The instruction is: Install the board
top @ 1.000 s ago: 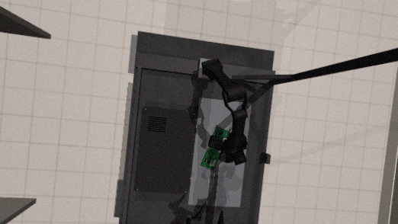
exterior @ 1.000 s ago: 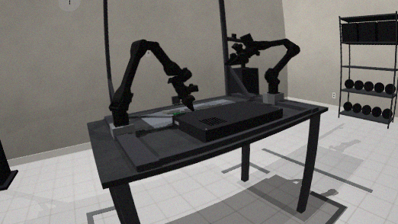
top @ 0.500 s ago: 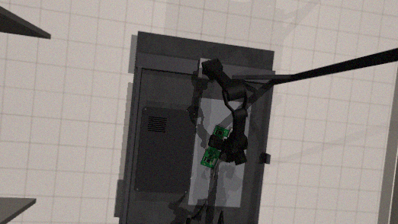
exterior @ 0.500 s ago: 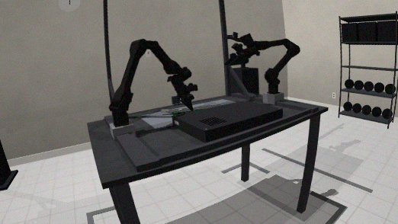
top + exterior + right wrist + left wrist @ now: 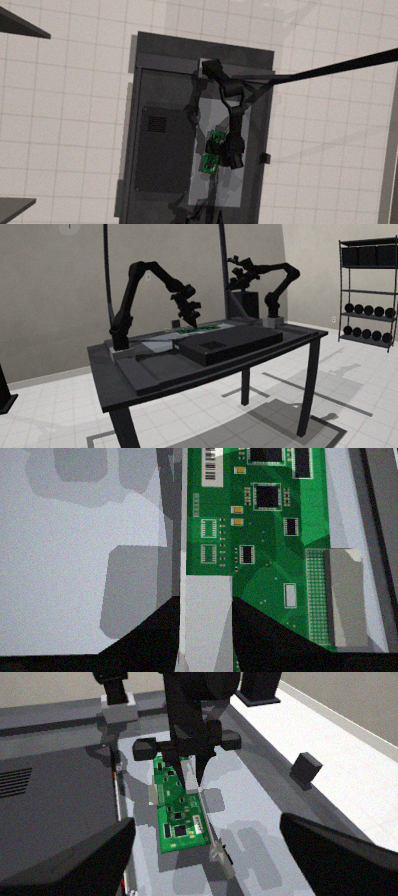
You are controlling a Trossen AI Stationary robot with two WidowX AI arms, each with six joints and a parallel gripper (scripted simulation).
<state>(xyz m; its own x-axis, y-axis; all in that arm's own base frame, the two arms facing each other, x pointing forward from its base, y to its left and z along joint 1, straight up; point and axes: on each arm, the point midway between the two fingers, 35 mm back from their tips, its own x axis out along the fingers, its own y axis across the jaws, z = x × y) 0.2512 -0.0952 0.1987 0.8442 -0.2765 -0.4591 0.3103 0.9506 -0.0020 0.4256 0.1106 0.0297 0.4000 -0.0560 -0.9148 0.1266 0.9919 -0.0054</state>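
My right gripper is now 9 cm above the light grey mat, 3 cm to the right of it and 2 cm past it. From my right hand the other things lie so: dark enclosure (26 cm ahead, 5 cm below, 4 cm to the left).
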